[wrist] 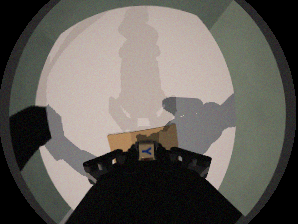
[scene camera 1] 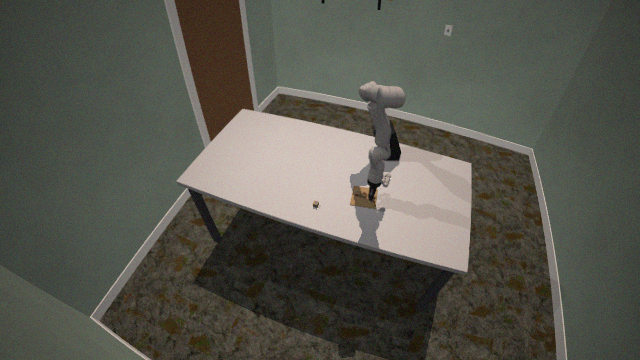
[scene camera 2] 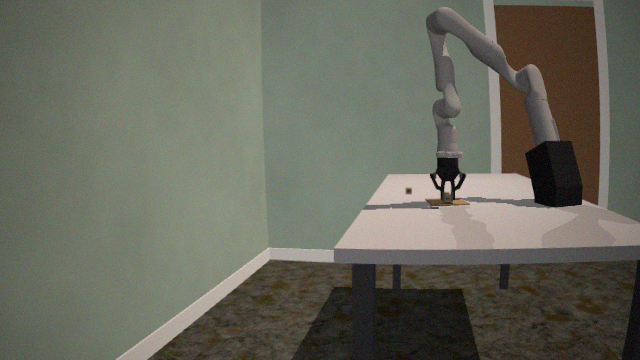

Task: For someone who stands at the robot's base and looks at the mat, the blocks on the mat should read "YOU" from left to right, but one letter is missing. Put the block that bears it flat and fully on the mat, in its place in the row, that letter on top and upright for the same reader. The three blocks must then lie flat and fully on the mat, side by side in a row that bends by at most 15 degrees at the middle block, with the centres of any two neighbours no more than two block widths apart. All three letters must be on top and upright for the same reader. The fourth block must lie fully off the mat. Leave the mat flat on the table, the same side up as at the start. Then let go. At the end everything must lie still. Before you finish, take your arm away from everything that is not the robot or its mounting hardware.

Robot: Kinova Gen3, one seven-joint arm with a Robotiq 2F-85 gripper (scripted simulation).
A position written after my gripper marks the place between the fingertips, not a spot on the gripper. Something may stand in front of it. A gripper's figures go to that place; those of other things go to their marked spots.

My gripper [wrist: 146, 146] is 17 cm from the lens. A tan mat [wrist: 167, 135] is 17 cm from the lens.
